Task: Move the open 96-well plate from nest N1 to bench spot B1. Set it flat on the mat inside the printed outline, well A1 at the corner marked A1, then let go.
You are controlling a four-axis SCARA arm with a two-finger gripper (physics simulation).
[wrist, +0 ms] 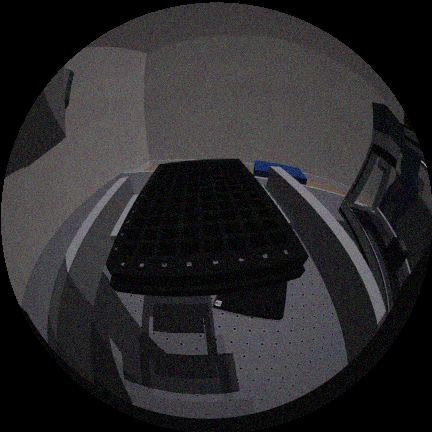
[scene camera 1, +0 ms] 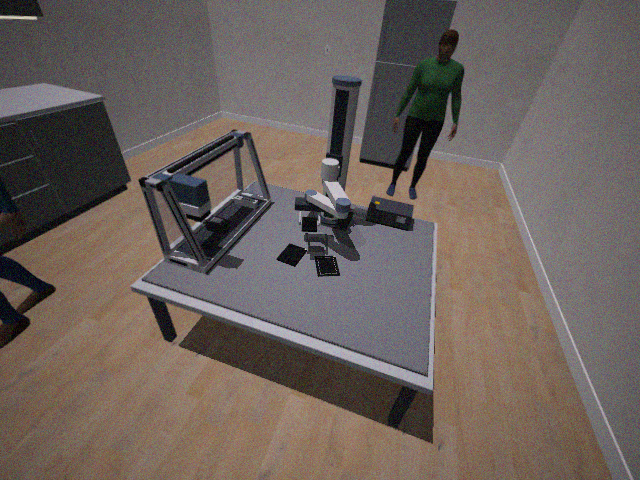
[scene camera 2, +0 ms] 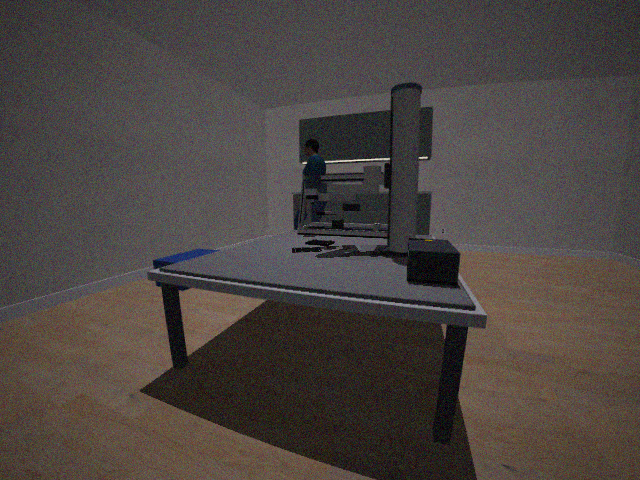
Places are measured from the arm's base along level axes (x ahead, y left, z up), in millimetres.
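Pixels of known places: gripper, fingertip midpoint: (wrist: pixel 198 179) (scene camera 1: pixel 309 224) (scene camera 2: pixel 324 212); arm's base, link origin: (scene camera 1: pixel 330 216) (scene camera 2: pixel 400 253).
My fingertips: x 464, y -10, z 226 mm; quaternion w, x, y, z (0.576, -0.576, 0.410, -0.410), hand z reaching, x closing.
For each thing: its middle in the pictures, then the offset to it from my fingertips. "*": a spot on its surface instead. Level surfaces: height alone.
- black 96-well plate, body centre: (wrist: pixel 199 195) (scene camera 1: pixel 309 224) dz -7, dx -10, dy -3 mm
- second black pad, surface spot: (scene camera 2: pixel 306 250) * dz -211, dx +56, dy +169 mm
- bench, surface height: dz -213 mm
My gripper (scene camera 1: pixel 309 228) (wrist: pixel 198 179) is shut on the black 96-well plate (scene camera 1: pixel 309 223) (wrist: pixel 200 220), which it holds level above the bench, wells up, one finger along each long side. A row of small white marks runs along the plate's near edge in the wrist view. A black pad (scene camera 1: pixel 291 254) (scene camera 2: pixel 320 242) (wrist: pixel 255 302) lies on the bench; its white corner label shows in the wrist view. A second black pad (scene camera 1: pixel 326 266) (scene camera 2: pixel 306 250) with a white outline lies beside it. The frames do not show which pad is N1 or B1. The plate hides part of the bench in the wrist view.
A gantry frame (scene camera 1: pixel 199 242) stands on the left of the bench (scene camera 1: pixel 361 310). The arm's column (scene camera 1: pixel 348 121) (scene camera 2: pixel 405 165) stands at the back, with a dark box (scene camera 1: pixel 390 212) (scene camera 2: pixel 433 260) beside it. Two people stand beyond the bench area. The arm casts a shadow near the pads.
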